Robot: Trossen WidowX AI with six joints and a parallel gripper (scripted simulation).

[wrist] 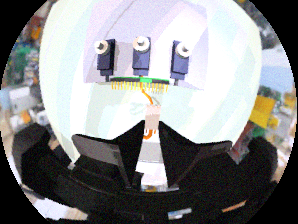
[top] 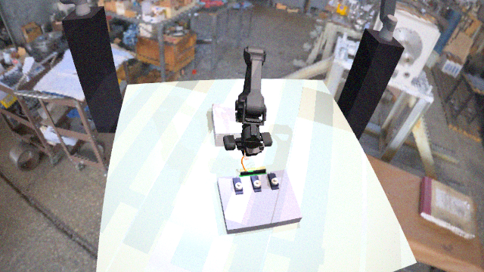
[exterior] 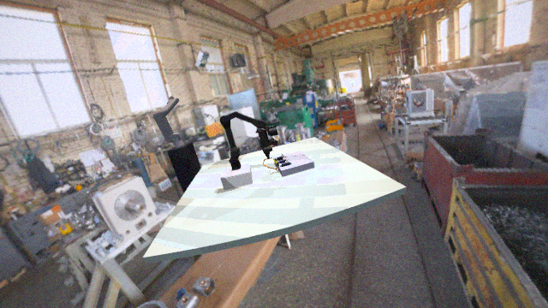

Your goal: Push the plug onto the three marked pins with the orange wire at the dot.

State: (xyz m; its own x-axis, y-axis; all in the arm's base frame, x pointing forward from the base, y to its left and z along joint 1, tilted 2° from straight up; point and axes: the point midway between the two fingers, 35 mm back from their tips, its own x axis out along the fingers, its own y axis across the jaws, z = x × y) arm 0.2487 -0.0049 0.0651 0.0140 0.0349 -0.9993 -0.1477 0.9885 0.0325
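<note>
Right now my gripper tip is 5 cm short of the green band, 4 cm above it and 2 cm to the right of it. Also, from my gripper tip: printed holder (21 cm ahead, 9 cm below, 6 cm to the left).
</note>
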